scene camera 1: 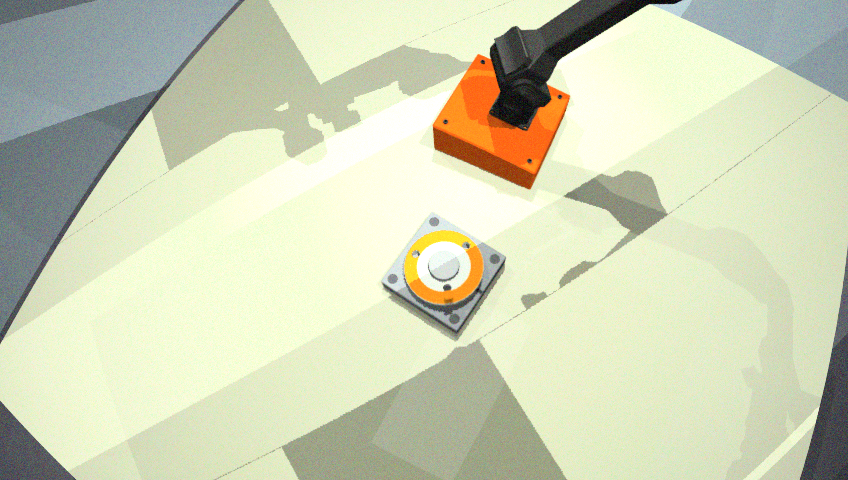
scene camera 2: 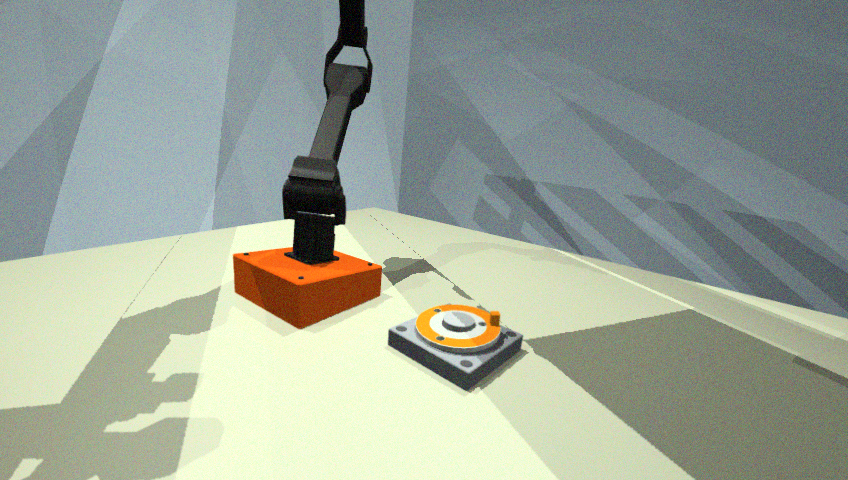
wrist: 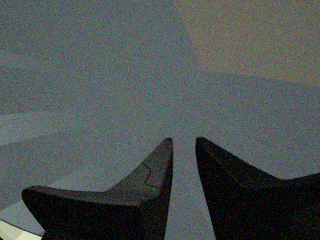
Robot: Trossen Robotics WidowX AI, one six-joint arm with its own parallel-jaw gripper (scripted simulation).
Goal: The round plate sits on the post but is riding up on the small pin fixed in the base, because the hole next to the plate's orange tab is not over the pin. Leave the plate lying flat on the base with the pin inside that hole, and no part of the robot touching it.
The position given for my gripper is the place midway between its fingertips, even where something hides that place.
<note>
In view: my gripper [wrist: 183,144] and a square grey base [scene camera 2: 464,370].
The square grey base shows as well in scene camera 1 [scene camera 1: 453,316].
</note>
